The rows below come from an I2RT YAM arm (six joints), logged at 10 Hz.
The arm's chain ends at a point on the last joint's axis. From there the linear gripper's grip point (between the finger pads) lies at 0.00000 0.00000 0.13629 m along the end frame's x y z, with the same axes.
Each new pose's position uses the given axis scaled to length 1; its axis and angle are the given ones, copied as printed.
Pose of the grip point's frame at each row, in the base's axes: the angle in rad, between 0 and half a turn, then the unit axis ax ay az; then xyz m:
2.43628 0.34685 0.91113 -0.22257 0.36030 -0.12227 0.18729
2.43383 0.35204 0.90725 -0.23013 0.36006 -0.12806 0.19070
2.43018 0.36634 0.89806 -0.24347 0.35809 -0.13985 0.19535
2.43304 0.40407 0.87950 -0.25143 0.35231 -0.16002 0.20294
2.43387 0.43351 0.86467 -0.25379 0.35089 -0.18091 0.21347
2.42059 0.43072 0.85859 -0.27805 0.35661 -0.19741 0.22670
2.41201 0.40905 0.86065 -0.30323 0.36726 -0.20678 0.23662
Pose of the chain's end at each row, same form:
2.43628 0.34685 0.91113 -0.22257 0.29833 -0.04294 0.27917
2.43383 0.35204 0.90725 -0.23013 0.29910 -0.04679 0.28155
2.43018 0.36634 0.89806 -0.24347 0.29954 -0.05488 0.28438
2.43304 0.40407 0.87950 -0.25143 0.29867 -0.07116 0.29127
2.43387 0.43351 0.86467 -0.25379 0.30067 -0.08987 0.30158
2.42059 0.43072 0.85859 -0.27805 0.30795 -0.10168 0.31062
2.41201 0.40905 0.86065 -0.30323 0.31858 -0.10754 0.31634

